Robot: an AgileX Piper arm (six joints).
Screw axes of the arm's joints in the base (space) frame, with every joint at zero. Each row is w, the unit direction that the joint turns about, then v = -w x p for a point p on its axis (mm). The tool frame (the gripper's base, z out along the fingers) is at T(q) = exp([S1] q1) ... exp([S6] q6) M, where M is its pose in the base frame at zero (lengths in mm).
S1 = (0, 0, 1, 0, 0, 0)
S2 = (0, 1, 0, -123, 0, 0)
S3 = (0, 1, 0, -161.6, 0, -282.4)
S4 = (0.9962, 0, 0.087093, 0, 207.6, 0)
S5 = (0, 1, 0, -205.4, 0, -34.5)
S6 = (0.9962, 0, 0.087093, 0, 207.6, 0)
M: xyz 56.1 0 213.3 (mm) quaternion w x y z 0.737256 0 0.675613 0
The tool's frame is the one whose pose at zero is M.
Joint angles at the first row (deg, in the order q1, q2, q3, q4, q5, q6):
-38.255 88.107 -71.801 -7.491 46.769 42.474
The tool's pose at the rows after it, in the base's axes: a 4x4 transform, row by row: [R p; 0 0 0 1], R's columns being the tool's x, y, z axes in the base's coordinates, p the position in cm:
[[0.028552, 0.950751, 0.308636, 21.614], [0.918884, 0.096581, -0.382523, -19.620], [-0.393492, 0.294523, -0.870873, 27.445], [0, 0, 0, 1]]
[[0.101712, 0.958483, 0.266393, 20.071], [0.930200, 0.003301, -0.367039, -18.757], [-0.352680, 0.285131, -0.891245, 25.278], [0, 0, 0, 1]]
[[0.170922, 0.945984, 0.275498, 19.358], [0.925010, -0.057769, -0.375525, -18.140], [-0.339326, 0.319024, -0.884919, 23.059], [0, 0, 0, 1]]
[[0.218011, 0.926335, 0.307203, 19.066], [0.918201, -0.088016, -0.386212, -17.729], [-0.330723, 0.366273, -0.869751, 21.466], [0, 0, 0, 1]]
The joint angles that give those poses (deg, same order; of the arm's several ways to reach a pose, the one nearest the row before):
-40.637 82.630 -60.141 -7.422 43.717 51.330
-41.143 80.968 -53.826 -8.727 41.802 57.007
-41.145 80.495 -47.856 -10.047 35.588 62.612
-41.142 80.552 -43.571 -10.461 29.255 66.103

